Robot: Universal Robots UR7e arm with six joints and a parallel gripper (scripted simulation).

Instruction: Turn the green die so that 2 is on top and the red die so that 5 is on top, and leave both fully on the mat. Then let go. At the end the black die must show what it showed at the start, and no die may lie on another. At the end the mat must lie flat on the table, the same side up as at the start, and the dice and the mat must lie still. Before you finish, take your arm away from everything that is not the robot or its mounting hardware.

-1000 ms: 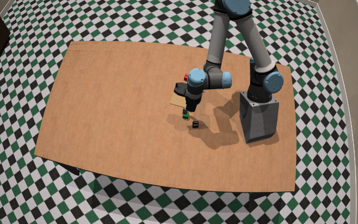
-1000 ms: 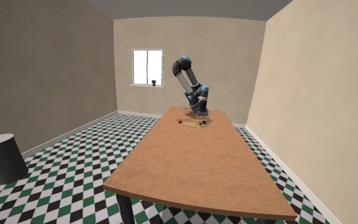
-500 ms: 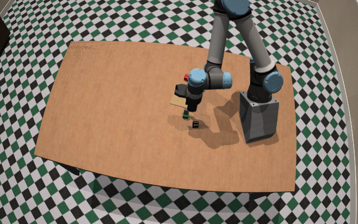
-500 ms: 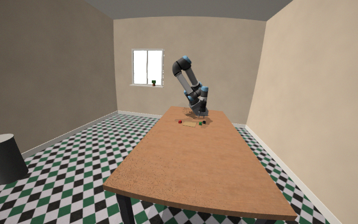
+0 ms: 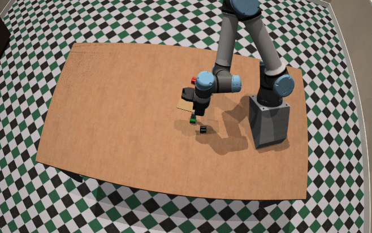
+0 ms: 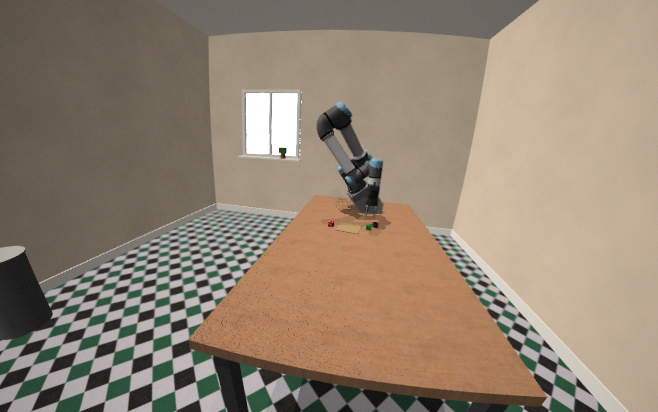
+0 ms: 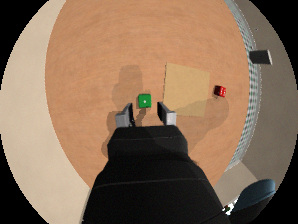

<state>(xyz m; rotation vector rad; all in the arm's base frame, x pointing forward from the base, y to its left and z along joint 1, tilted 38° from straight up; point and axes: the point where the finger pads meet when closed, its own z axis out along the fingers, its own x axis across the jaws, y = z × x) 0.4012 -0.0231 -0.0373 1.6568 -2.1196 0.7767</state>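
Right now my hand is 90 mm above the green die. Round my hand: black die 90 mm below, 60 mm to the left, 50 mm behind; tan mat 120 mm to the right, 110 mm below, 10 mm behind; red die 240 mm to the right, 90 mm below, 30 mm behind.
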